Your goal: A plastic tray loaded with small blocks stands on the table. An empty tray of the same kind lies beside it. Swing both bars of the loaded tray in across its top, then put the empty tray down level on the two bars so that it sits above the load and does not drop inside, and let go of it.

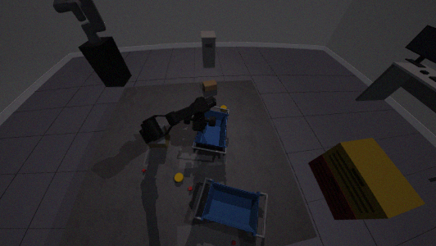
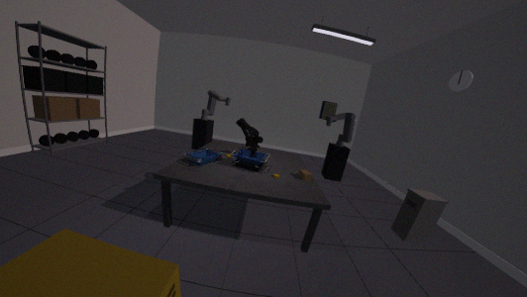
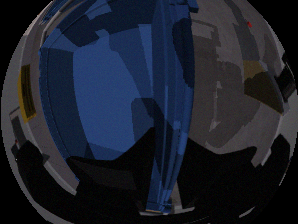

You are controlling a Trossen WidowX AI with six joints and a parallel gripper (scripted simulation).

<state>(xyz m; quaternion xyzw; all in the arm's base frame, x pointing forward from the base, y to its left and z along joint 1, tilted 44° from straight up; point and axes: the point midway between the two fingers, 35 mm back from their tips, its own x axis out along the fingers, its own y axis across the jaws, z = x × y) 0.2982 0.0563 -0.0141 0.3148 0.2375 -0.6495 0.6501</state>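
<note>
My gripper tip is 8 cm short of the blue tray, 1 cm to the left of it and 2 cm below it. From my gripper tip the other things lie so: brown box 3 cm ahead, 54 cm to the left, 7 cm below.
</note>
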